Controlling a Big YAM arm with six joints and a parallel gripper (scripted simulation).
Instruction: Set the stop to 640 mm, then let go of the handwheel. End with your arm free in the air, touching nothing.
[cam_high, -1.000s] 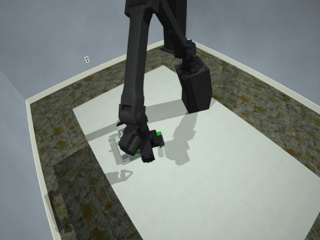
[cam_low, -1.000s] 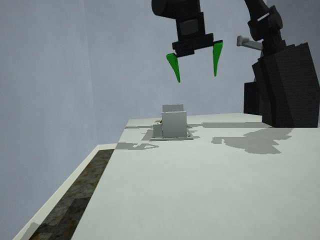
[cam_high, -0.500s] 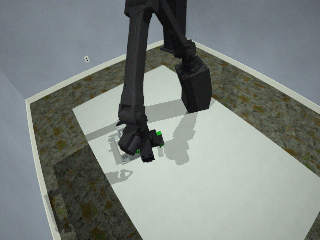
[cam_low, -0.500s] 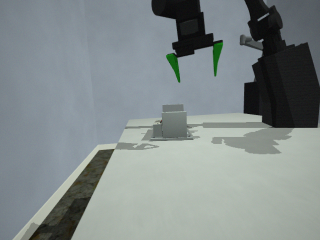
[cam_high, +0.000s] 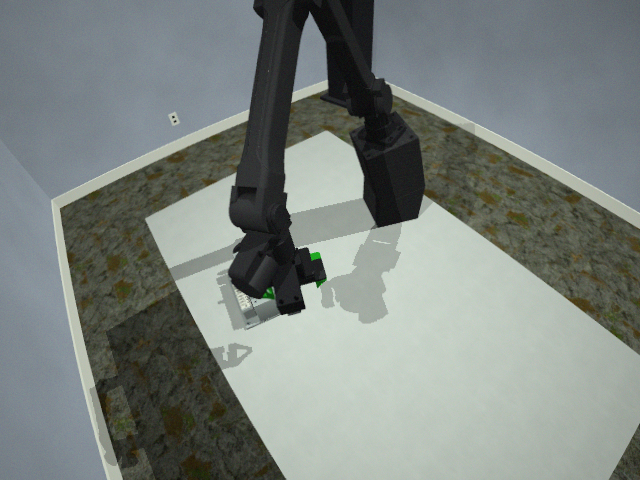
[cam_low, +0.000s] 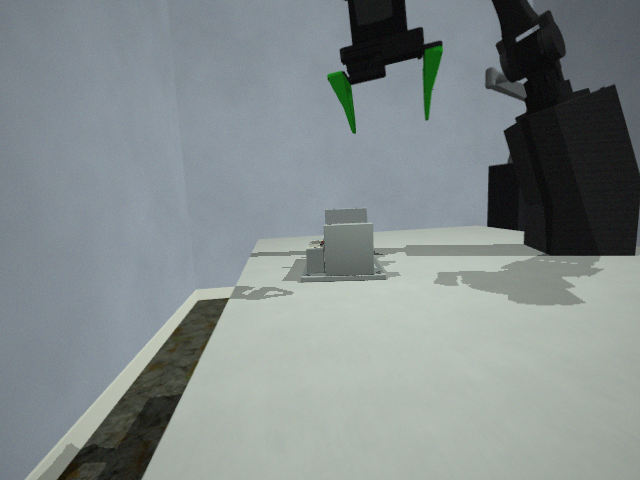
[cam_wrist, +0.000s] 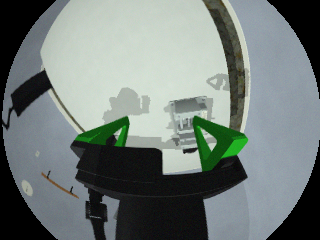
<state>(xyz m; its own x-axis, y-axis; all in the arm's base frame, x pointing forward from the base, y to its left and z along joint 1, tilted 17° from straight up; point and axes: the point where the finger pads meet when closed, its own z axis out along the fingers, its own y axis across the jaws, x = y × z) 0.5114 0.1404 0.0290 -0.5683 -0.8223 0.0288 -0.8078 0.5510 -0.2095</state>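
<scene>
Right now the handwheel is 31 cm to the right of my hand, 17 cm below it and 9 cm behind it.
</scene>
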